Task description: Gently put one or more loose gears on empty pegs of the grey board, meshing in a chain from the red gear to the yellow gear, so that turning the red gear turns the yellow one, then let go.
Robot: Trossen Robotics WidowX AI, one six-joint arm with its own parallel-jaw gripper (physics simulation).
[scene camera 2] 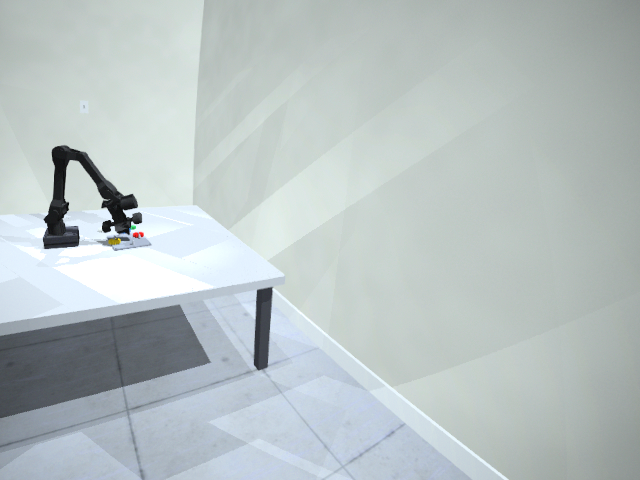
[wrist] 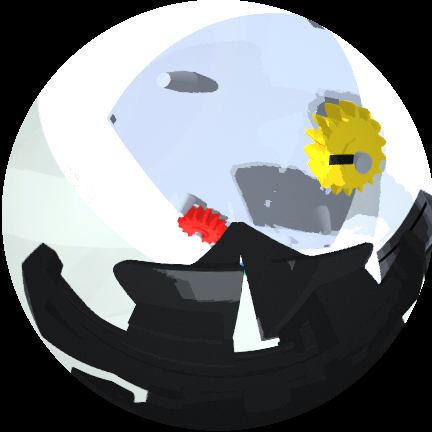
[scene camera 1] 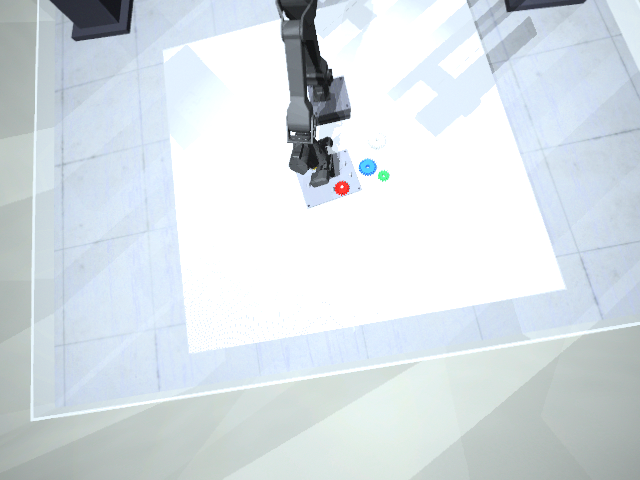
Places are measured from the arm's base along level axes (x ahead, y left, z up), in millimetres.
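Pixels of known places: gripper, between the fingertips: (scene camera 2: 129,234) (wrist: 236,227) (scene camera 1: 333,176); arm's base, origin of its link: (scene camera 2: 56,233) (scene camera 1: 321,93).
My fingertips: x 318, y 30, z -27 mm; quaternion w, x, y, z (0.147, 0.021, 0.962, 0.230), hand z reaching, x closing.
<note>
For each thing: its middle in the pictures, then the offset to it from my fingertips. Level surfaces: height alone.
- grey board, middle of its body: (wrist: 250,188) (scene camera 1: 326,176) (scene camera 2: 127,238) 8 mm back, 26 mm right, 14 mm down
- red gear, middle of its body: (wrist: 200,226) (scene camera 1: 341,188) 42 mm ahead, 28 mm left, 13 mm down
- yellow gear, middle of its body: (wrist: 350,151) (scene camera 2: 114,241) 64 mm back, 62 mm right, 12 mm down
- bare peg, middle of its body: (wrist: 175,80) 24 mm ahead, 96 mm right, 11 mm down
- blue gear, middle of its body: (scene camera 1: 367,167) 33 mm back, 126 mm left, 21 mm down
- green gear, middle of its body: (scene camera 1: 383,176) (scene camera 2: 132,227) 4 mm ahead, 181 mm left, 21 mm down
- white gear, middle of its body: (scene camera 1: 377,140) 136 mm back, 168 mm left, 21 mm down
- white table, height of its surface: 29 mm down
My gripper (scene camera 1: 334,167) (scene camera 2: 125,231) (wrist: 236,227) is shut and empty, low over the grey board (scene camera 1: 320,199) (scene camera 2: 131,246) (wrist: 225,115). The red gear (scene camera 1: 341,188) (scene camera 2: 138,235) (wrist: 201,224) is on a peg of the board. The yellow gear (scene camera 2: 114,241) (wrist: 345,155) is on another; the arm mostly hides it in scene camera 1. A bare peg (wrist: 164,80) stands in the wrist view, and another peg (wrist: 324,220) stands near the fingers. The blue gear (scene camera 1: 367,166), green gear (scene camera 1: 383,175) (scene camera 2: 133,227) and white gear (scene camera 1: 377,140) lie loose on the table beside the board.
The arm's dark base (scene camera 1: 338,100) (scene camera 2: 61,238) stands on the white table (scene camera 1: 361,258) (scene camera 2: 206,258) behind the board. The arm reaches over part of the board in scene camera 1. A wall (scene camera 2: 413,180) rises beyond the table in scene camera 2.
</note>
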